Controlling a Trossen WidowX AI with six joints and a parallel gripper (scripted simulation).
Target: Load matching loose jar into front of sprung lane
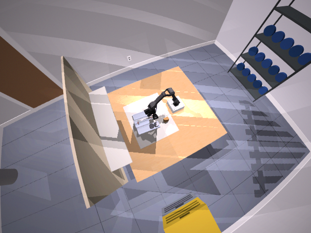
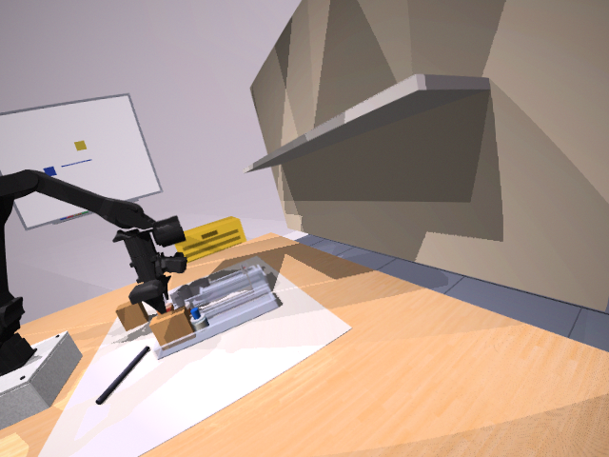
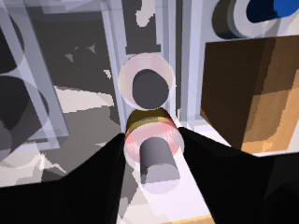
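Right now my gripper tip is 80 mm to the left of the brown box, 20 mm short of it and 20 mm above it. Round my gripper tip: black rod (110 mm to the right, 100 mm behind, 50 mm below).
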